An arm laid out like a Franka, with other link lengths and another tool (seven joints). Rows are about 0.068 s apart.
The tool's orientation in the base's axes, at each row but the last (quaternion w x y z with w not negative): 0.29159 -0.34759 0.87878 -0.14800; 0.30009 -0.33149 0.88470 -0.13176; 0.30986 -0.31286 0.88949 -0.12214; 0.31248 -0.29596 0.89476 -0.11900; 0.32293 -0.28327 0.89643 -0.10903
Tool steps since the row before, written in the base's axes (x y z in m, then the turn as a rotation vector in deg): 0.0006 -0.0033 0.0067 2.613 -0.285 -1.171; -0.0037 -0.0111 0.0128 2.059 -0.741 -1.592; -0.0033 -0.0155 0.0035 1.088 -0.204 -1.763; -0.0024 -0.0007 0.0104 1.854 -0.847 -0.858; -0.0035 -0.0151 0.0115 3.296 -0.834 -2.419
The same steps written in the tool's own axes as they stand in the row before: -0.0008 -0.0058 -0.0047 -0.859 -1.032 2.545; 0.0039 -0.0119 -0.0120 -0.036 -0.909 2.548; 0.0102 -0.0119 -0.0044 0.300 0.044 2.060; -0.0031 -0.0036 -0.0096 -0.236 -1.177 1.857; 0.0050 -0.0151 -0.0109 -0.346 -1.207 3.979
